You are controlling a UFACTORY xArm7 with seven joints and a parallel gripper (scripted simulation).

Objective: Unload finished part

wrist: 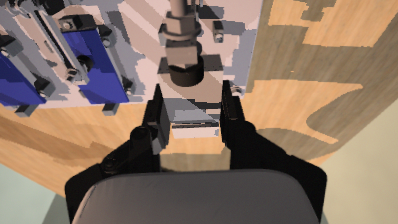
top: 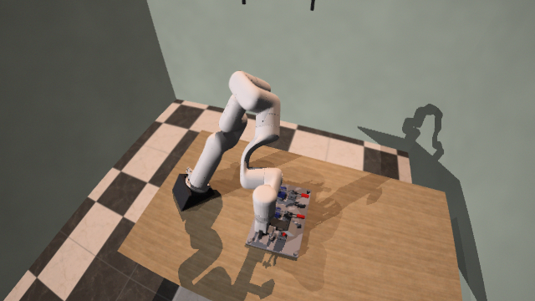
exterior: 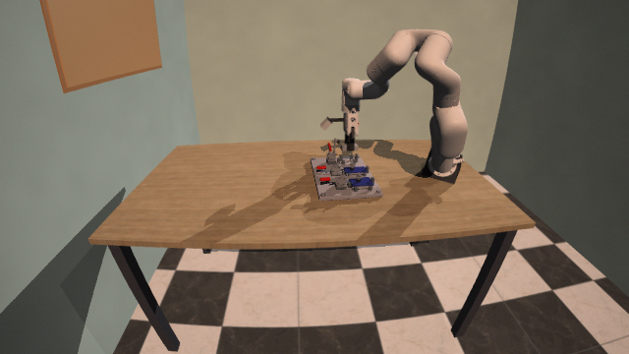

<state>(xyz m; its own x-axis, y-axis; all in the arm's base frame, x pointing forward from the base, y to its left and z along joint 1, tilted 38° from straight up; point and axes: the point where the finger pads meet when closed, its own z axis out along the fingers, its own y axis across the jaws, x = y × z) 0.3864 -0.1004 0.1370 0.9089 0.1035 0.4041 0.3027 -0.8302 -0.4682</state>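
Right now the blue blank is 4 cm behind my hand, 10 cm to the left of it and 7 cm below it. The rest, counted from my hand: grey fixture plate (1 cm ahead, 12 cm to the left, 9 cm below); then grey finished part (1 cm behind, 1 cm below).
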